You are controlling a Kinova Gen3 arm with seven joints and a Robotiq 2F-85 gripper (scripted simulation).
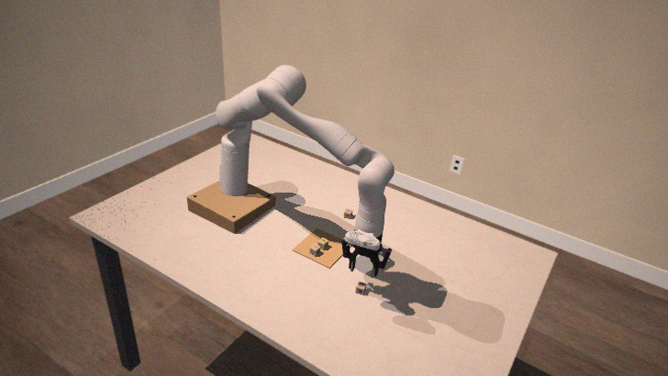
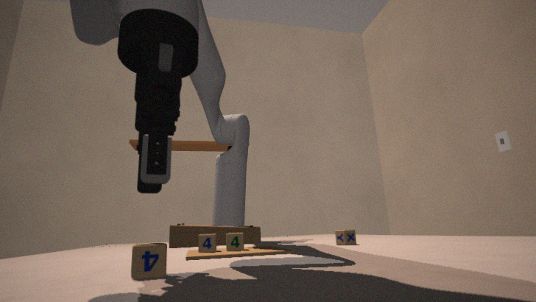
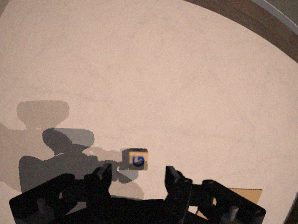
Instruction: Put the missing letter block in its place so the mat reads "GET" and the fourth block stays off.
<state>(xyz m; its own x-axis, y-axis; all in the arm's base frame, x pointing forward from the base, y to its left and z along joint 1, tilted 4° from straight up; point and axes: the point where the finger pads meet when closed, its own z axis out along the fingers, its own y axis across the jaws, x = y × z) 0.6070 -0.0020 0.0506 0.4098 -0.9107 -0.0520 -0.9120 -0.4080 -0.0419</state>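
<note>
Right now the letter block is 70 mm below my hand. From my hand the other things lie so: mat: 210 mm behind, 50 mm to the left, 80 mm below.
</note>
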